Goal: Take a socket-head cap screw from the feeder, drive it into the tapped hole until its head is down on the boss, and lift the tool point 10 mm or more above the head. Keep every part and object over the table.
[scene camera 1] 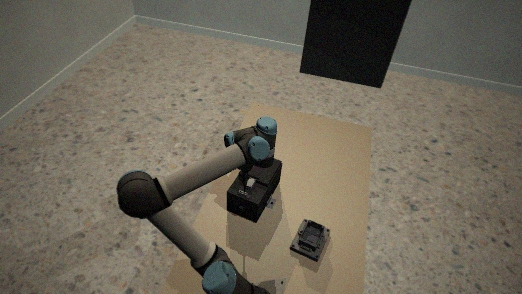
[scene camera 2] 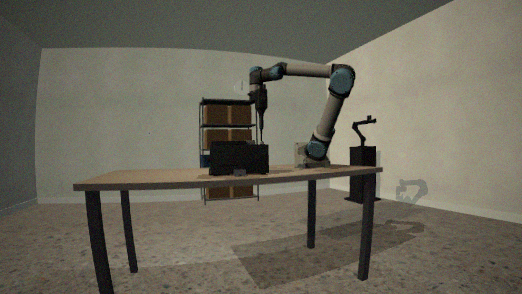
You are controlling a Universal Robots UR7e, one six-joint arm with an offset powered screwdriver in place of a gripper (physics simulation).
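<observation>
The black feeder stands on the table, with a small light block and a row of tiny pale marks on its top in scene camera 1. My screwdriver points straight down, its thin bit tip at the feeder's top, at the end with the marks. Whether the tip touches a screw or carries one is too small to tell. The dark square part with a raised pocketed housing lies on the table, apart from the feeder; its tapped hole cannot be made out. This part does not show in scene camera 2.
The wooden table carries the arm's base. A small grey bracket is at the feeder's side. A shelf rack with boxes and a black pedestal with a small dark arm stand beyond the table. A black panel shows at the top.
</observation>
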